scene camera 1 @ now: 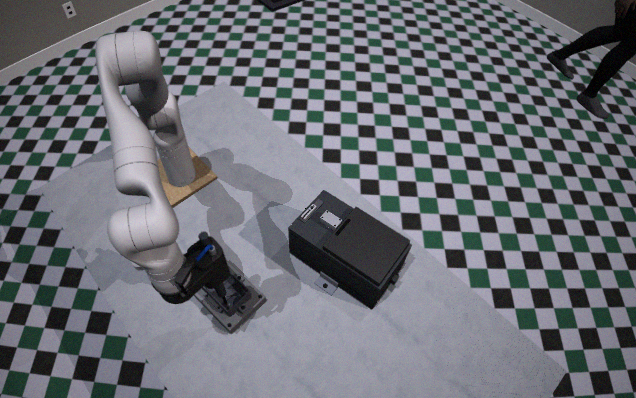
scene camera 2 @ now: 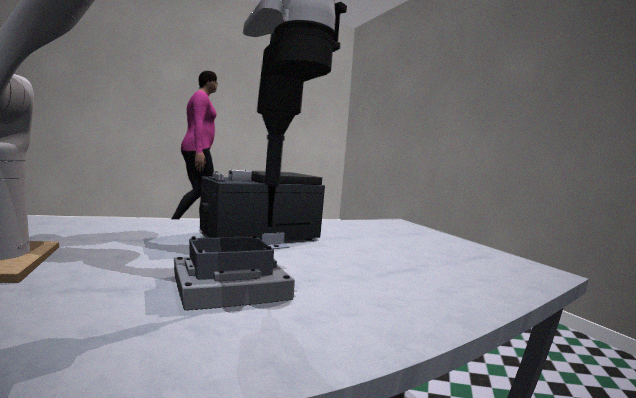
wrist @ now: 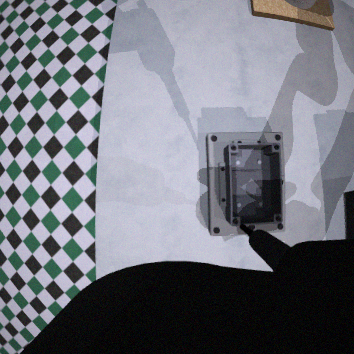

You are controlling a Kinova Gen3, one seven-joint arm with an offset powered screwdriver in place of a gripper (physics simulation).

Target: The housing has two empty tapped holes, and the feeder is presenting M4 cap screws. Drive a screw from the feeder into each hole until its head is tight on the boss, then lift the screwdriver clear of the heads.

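Note:
The grey housing [scene camera 2: 230, 262] [wrist: 228, 185] is an open rectangular box on a lighter base plate [scene camera 1: 245, 316] [scene camera 2: 240, 295] [wrist: 213, 185]. Dark round spots show at its corners in the wrist view; they are too small to tell screw heads from open holes. My black screwdriver [scene camera 2: 270, 225] [wrist: 243, 226] points down, with its bit tip a little above the housing's rim in scene camera 2. In the wrist view the tip appears beside the lower left corner spot. No screw can be made out on the tip. The black feeder [scene camera 1: 367, 245] [scene camera 2: 235, 210] stands apart from the housing.
The feeder has a small tab [scene camera 1: 326, 284] at its foot, towards the housing. The arm's base stands on a wooden board [scene camera 1: 200, 187] [scene camera 2: 30, 262] [wrist: 295, 17]. The pale table [scene camera 1: 425, 340] [scene camera 2: 425, 300] carries everything. A person in pink [scene camera 2: 199, 120] is behind the table.

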